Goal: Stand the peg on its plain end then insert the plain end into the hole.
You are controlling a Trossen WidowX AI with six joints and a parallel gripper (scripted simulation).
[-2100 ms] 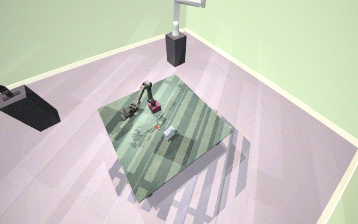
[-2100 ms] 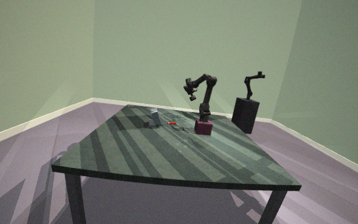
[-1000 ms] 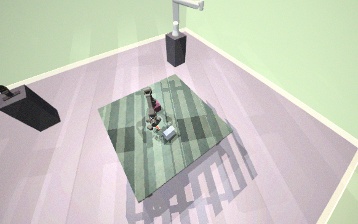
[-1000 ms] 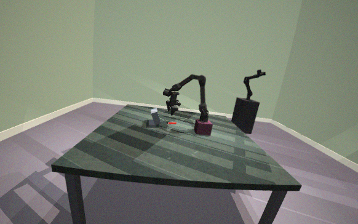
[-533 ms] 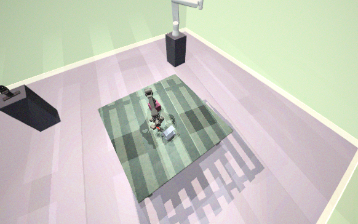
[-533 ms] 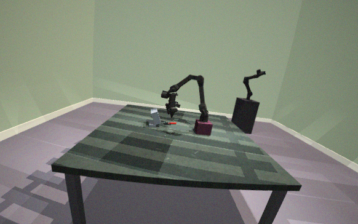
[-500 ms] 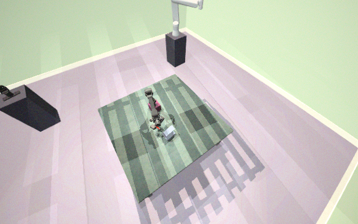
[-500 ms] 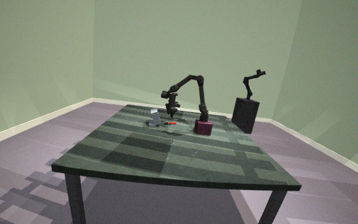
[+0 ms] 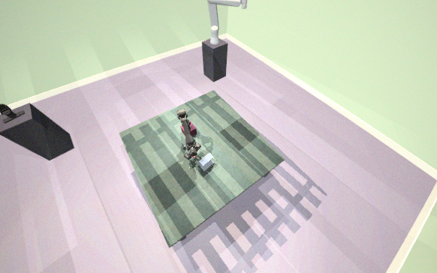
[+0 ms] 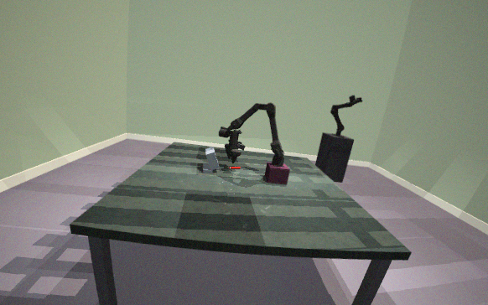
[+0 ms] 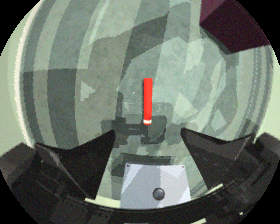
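The red peg is 5 cm below my gripper tip and 1 cm behind it. Round my gripper tip: grey sloped panel 13 cm ahead, 5 cm to the left, 2 cm above.
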